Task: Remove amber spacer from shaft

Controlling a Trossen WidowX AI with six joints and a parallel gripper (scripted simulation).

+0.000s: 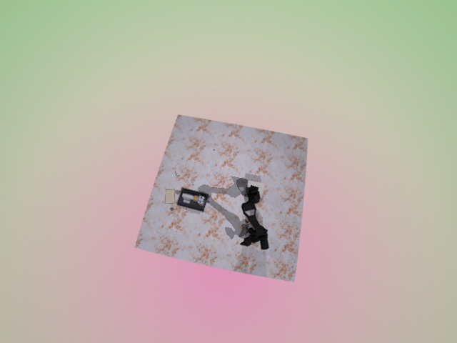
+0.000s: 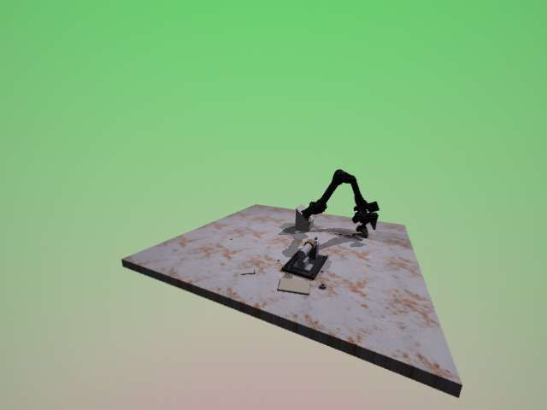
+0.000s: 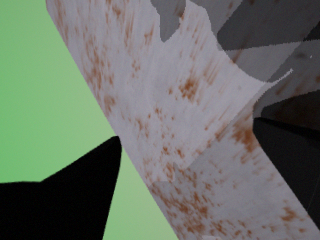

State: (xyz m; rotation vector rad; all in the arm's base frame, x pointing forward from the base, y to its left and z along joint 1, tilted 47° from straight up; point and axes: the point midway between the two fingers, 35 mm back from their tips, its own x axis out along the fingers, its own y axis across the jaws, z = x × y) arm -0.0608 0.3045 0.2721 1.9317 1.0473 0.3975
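Right now my gripper tip is 470 mm short of the amber spacer, 220 mm to the left of it and 40 mm below it. Also, from my gripper tip: thin dark pin (700 mm ahead, 390 mm to the right, 40 mm below); then dark ring (630 mm ahead, 90 mm to the right, 40 mm below); then beige card (690 mm ahead, 190 mm to the right, 40 mm below).
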